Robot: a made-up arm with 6 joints. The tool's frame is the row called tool.
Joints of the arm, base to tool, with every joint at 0 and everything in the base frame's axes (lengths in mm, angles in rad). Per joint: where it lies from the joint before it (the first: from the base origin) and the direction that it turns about. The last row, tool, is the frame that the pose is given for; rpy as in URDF.
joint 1: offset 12.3 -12.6 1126.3 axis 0 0 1
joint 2: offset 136 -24.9 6.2 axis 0 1 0
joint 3: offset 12.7 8.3 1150.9 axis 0 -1 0
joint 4: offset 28.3 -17.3 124.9 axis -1 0 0
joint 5: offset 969.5 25.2 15.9 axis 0 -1 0
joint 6: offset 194.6 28 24.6 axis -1 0 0
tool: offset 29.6 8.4 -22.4 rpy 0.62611 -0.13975 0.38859
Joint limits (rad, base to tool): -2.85..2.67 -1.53..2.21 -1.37..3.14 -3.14..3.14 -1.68..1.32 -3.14..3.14
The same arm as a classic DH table. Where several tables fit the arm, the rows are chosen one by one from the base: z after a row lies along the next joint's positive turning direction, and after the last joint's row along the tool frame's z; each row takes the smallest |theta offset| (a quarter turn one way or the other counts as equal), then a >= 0, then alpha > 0; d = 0 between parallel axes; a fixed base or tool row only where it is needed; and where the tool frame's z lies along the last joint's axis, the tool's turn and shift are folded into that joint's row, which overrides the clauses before.
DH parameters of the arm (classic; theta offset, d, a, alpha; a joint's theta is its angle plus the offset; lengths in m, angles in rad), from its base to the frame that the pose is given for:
base (fixed): -0.7974 0.0000 0.0176 0.0000
joint 1: 0.7974 1.1325 0.1360 -1.5708
joint 2: -1.5598 0.0000 1.1510 3.1416
joint 3: 0.0110 0.0339 0.1249 -1.5708
joint 4: 0.0000 -0.9978 0.0159 1.5708
joint 5: 0.0000 -0.0532 0.0246 -1.5708
joint 6: 0.9408 -0.2269 -0.0064 1.6886
tool (fixed): -1.1753 -0.0232 0.0000 0.0000
Joint limits (rad, base to tool): -2.8500..2.6700 -1.5300..2.2100 -1.3700..3.1400 -3.1400..3.1400 -1.6800..1.3200 -3.1400..3.1400

